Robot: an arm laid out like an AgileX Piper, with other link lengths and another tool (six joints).
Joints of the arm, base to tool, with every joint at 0 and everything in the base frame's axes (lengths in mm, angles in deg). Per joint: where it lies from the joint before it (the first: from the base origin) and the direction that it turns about. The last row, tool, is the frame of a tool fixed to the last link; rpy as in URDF.
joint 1: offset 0 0 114.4 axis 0 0 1
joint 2: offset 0 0 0 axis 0 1 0
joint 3: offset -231.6 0 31.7 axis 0 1 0
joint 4: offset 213.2 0 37.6 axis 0.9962 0 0.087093
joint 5: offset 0 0 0 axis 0 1 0
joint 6: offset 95.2 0 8.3 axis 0.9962 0 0.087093
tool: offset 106.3 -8 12.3 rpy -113.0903 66.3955 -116.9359
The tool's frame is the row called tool.
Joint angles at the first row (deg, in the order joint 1, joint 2, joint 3, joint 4, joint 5, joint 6):
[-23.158 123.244 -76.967 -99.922 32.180 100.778]
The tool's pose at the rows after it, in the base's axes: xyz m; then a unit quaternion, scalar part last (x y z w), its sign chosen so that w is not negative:
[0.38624 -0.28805 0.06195 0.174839 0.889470 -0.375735 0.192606]
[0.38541 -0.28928 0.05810 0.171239 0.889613 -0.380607 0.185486]
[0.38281 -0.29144 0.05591 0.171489 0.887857 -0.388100 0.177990]
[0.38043 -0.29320 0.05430 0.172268 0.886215 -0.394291 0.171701]
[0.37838 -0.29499 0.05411 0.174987 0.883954 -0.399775 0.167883]
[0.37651 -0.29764 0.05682 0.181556 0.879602 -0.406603 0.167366]
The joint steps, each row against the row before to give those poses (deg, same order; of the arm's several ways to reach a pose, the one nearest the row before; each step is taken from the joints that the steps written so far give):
[-0.004 1.104 -0.472 0.049 -0.041 -0.651]
[-0.008 0.743 -0.219 -0.078 0.506 -0.562]
[-0.016 0.523 -0.037 -0.021 1.027 -0.399]
[-0.005 0.396 -0.007 0.045 0.896 -0.328]
[-0.008 0.242 -0.043 0.020 0.860 -0.074]
[-0.017 0.056 -0.205 -0.024 1.111 0.234]

